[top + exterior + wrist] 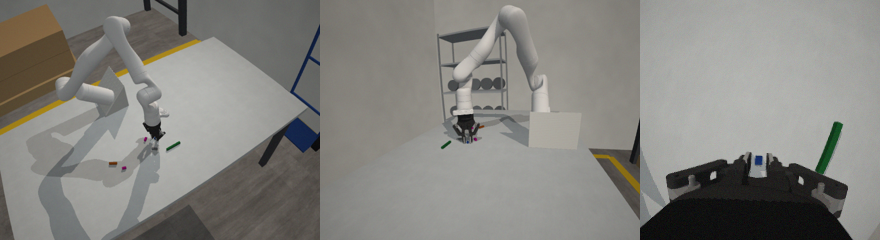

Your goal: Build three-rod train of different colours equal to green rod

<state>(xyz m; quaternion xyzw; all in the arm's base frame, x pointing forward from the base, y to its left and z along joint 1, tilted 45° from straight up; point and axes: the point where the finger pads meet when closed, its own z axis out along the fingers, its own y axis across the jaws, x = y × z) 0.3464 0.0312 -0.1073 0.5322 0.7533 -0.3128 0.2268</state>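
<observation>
The blue rod is 1 cm below my hand. From my hand the other things lie so: grey rod: 5 cm ahead, 4 cm to the right, 1 cm below; then orange rod: 1 cm ahead, 25 cm to the right, 1 cm below; then green rod: 9 cm ahead, 5 cm to the left, 1 cm below.
</observation>
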